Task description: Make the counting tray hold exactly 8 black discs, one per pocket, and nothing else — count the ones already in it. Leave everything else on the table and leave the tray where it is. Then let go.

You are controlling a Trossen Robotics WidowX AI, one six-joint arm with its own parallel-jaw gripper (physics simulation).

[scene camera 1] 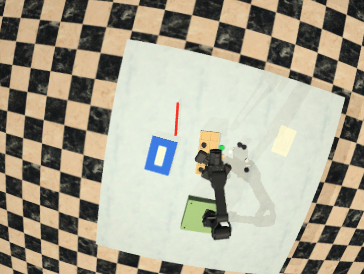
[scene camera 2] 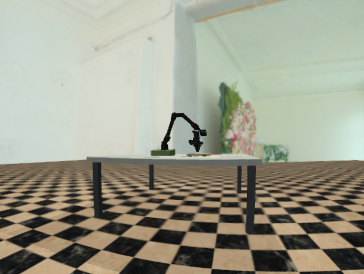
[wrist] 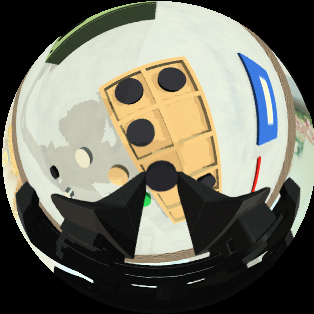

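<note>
The wooden counting tray [scene camera 1: 210, 136] [wrist: 192, 114] has two columns of pockets. In the wrist view, black discs lie in its pockets: one disc [wrist: 129, 90], a second [wrist: 172, 79], a third [wrist: 140, 132], and another [wrist: 206, 181] partly behind the right finger. My gripper [scene camera 1: 214, 159] [scene camera 2: 198, 150] [wrist: 160, 175] is shut on a black disc [wrist: 161, 172] and holds it over the tray's left column in the wrist view; its exact height is unclear. Loose black discs lie beside the tray: two close together [scene camera 1: 240, 144] [scene camera 1: 244, 147] and one apart [scene camera 1: 246, 169].
A green disc [scene camera 1: 222, 147] [wrist: 147, 201], a tan disc [wrist: 118, 174] and a cream disc [wrist: 84, 157] lie beside the tray. A blue rectangle [scene camera 1: 151, 159] [wrist: 267, 135], a red stick [scene camera 1: 177, 119] [wrist: 256, 175], a cream rectangle [scene camera 1: 284, 140] and a green base box [scene camera 1: 195, 210] surround them.
</note>
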